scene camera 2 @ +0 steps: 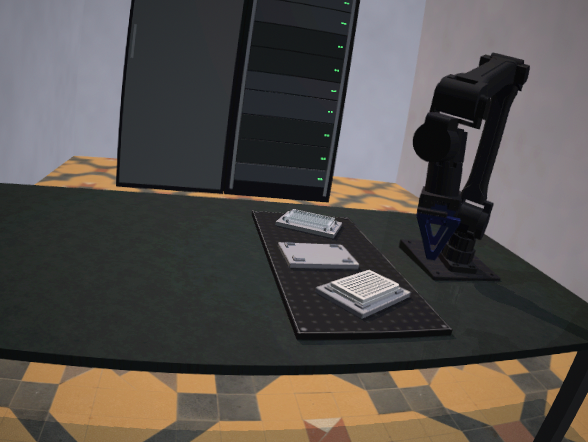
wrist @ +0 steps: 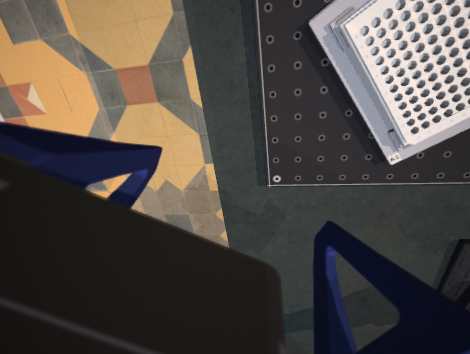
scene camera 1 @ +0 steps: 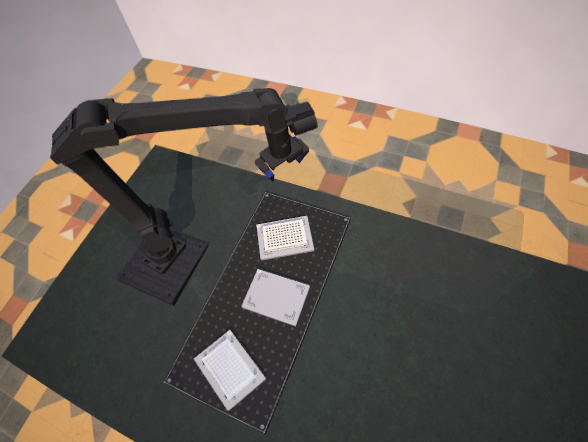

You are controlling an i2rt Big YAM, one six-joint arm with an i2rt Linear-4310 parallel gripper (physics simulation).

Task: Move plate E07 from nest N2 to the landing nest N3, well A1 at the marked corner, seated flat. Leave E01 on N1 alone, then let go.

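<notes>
A cream plate with dark wells (scene camera 1: 285, 235) (scene camera 2: 367, 285) (wrist: 425, 65) sits on a pale nest (scene camera 1: 287, 253) (wrist: 352, 75), whose corner shows an "A1" mark in the wrist view. A clear whitish plate (scene camera 1: 230, 369) (scene camera 2: 310, 219) sits on the nest at the opposite end of the board. The middle nest (scene camera 1: 276, 297) (scene camera 2: 318, 255) bears no plate and has raised corner brackets. I cannot read any plate or nest names. My gripper (scene camera 1: 286, 169) (scene camera 2: 432, 256) (wrist: 243, 195) is open and empty, raised beyond the board's end by the cream plate, fingers pointing down.
The perforated black board (scene camera 1: 322, 250) (scene camera 2: 320, 320) (wrist: 300, 130) carries all the nests. The arm's base plate (scene camera 1: 145, 282) (scene camera 2: 430, 265) is bolted on the dark green table (scene camera 1: 425, 325) (scene camera 2: 175, 280) beside it. A cabinet with a server rack (scene camera 2: 287, 120) stands behind the table.
</notes>
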